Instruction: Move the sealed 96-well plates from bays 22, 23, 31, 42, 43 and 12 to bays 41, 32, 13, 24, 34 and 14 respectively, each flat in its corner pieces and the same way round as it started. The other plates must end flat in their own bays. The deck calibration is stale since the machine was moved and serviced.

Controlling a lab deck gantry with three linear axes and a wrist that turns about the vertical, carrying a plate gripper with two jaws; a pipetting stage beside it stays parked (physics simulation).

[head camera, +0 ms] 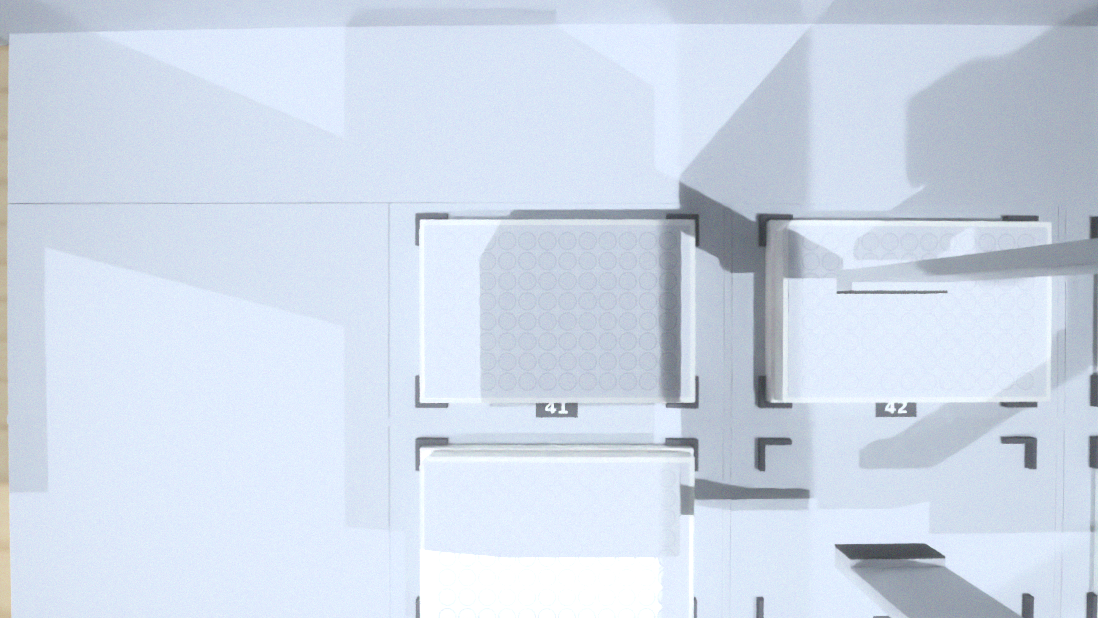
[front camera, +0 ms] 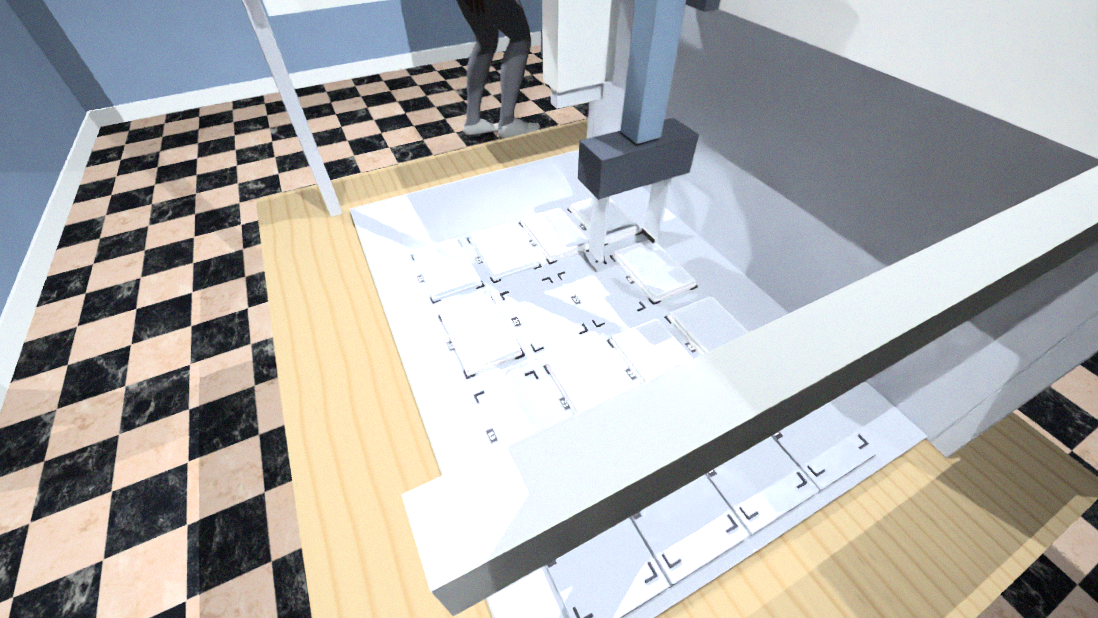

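Seen in the pictures: gripper, fingertip midpoint: (head camera: pixel 881 419) (front camera: pixel 623 246); robot's base at its link origin: (front camera: pixel 413 255).
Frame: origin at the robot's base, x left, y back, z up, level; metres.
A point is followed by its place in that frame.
Note:
My gripper (front camera: pixel 624 251) @(x 0.319, y -0.194, z 0.045 m) (head camera: pixel 891 418) @(x 0.319, y -0.194, z 0.045 m) is open, with nothing between its jaws. It hangs above the deck; in the head view its jaws straddle the gap between bays 42 and 32. A sealed plate (head camera: pixel 614 310) @(x 0.362, y -0.094, z 0.014 m) (front camera: pixel 591 212) @(x 0.344, y -0.051, z 0.014 m) lies flat in bay 41. Another sealed plate (head camera: pixel 922 345) @(x 0.345, y -0.234, z 0.014 m) (front camera: pixel 654 270) @(x 0.354, y -0.243, z 0.014 m) sits in bay 42. The bay 31 plate (head camera: pixel 537 506) @(x 0.274, y -0.059, z 0.014 m) (front camera: pixel 551 231) @(x 0.247, y -0.068, z 0.014 m) is cut off at the head view's lower edge. Bay 32 (head camera: pixel 1028 452) @(x 0.292, y -0.296, z 0.002 m) has no plate. Bay 22 (front camera: pixel 516 321) @(x 0.101, y -0.229, z 0.000 m) is empty too. The plate in bay 12 (front camera: pixel 480 333) @(x 0.039, y -0.238, z 0.014 m) lies flat. Glare hides several nearer plates' edges.
A wide pale beam (front camera: pixel 691 406) @(x 0.015, y -0.623, z 0.400 m) crosses the front view and hides part of the deck. Further plates (front camera: pixel 503 249) @(x 0.147, y -0.075, z 0.014 m) (front camera: pixel 445 268) @(x 0.038, y -0.076, z 0.014 m) stand at the left, and one (front camera: pixel 706 323) @(x 0.354, y -0.378, z 0.014 m) at the right. The parked pipetting stage (front camera: pixel 580 46) is behind the gripper. A person's legs (front camera: pixel 495 76) show beyond the bench.

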